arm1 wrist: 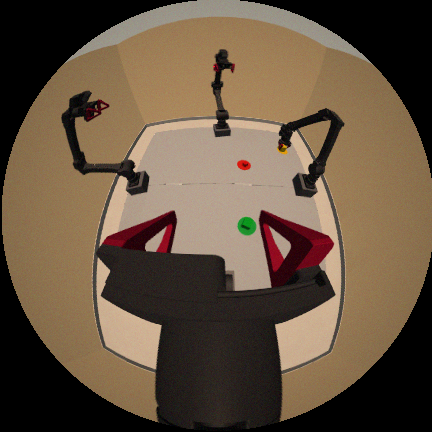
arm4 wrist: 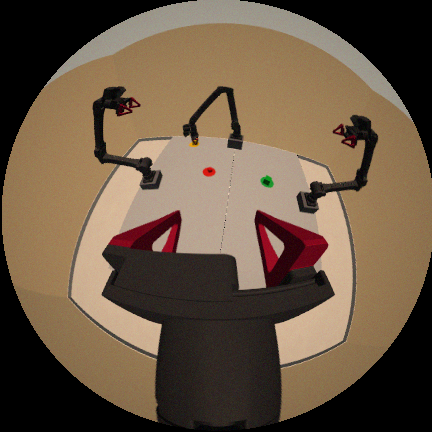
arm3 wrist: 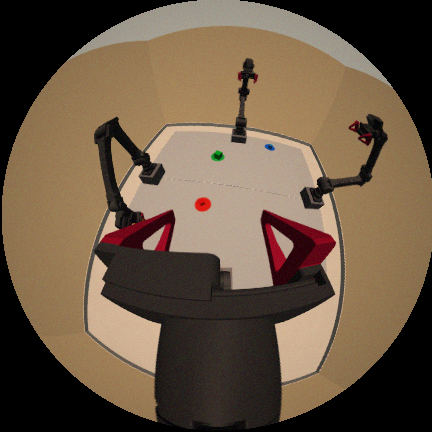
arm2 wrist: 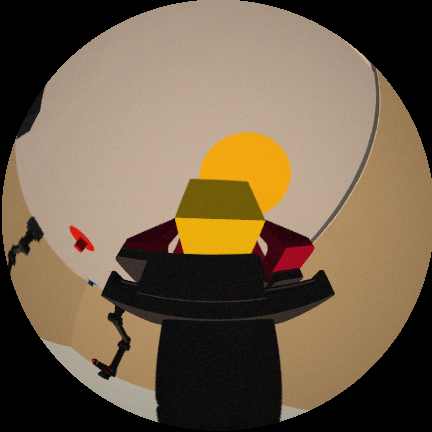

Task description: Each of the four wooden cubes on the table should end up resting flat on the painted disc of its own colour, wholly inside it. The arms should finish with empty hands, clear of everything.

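Observation:
Arm2's gripper [arm2 wrist: 220, 239] is shut on the yellow cube [arm2 wrist: 220, 200] and holds it above the table; the cube overlaps the near-left part of the yellow disc [arm2 wrist: 267, 165] in the arm2 wrist view. The green cube [arm3 wrist: 218, 155] [arm4 wrist: 267, 182] stands on the green disc [arm1 wrist: 241, 230]. The red cube [arm2 wrist: 81, 244] is on the red disc [arm2 wrist: 76, 233] [arm3 wrist: 198, 208]. The blue cube [arm3 wrist: 270, 147] is small, on the blue disc, whose rim is hard to make out. Arm1's gripper [arm1 wrist: 218, 212], arm3's gripper [arm3 wrist: 218, 211] and arm4's gripper [arm4 wrist: 218, 212] are open and empty, raised high.
The arms' bases stand around the pale table; arm2's base [arm1 wrist: 305, 185] is at the right in the arm1 wrist view. Arm2's forearm [arm1 wrist: 306, 120] reaches out toward the yellow disc. Arm4's base [arm1 wrist: 137, 183] is opposite, and arm3's base [arm1 wrist: 221, 130] is at the far edge.

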